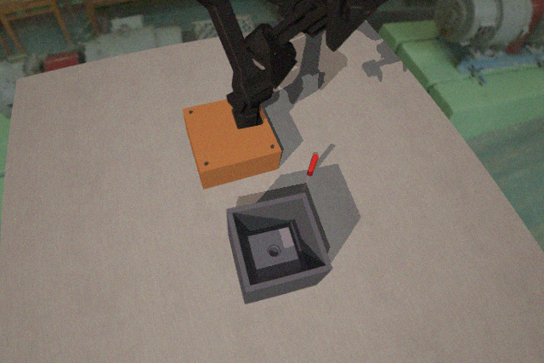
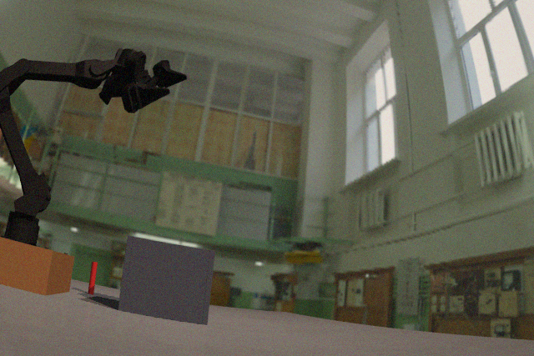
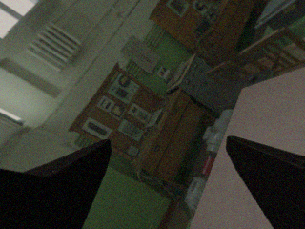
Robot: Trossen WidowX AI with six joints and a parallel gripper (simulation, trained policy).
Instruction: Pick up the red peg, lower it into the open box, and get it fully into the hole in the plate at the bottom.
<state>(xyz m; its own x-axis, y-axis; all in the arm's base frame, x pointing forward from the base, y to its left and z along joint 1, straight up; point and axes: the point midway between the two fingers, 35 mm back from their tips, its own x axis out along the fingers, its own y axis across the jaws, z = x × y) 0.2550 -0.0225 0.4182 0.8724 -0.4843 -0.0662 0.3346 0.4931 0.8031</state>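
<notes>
My gripper tip is 13 cm past the red peg, 17 cm to the right of it and 46 cm above it. Round my gripper tip: grey plate 5 cm ahead, 45 cm below.
</notes>
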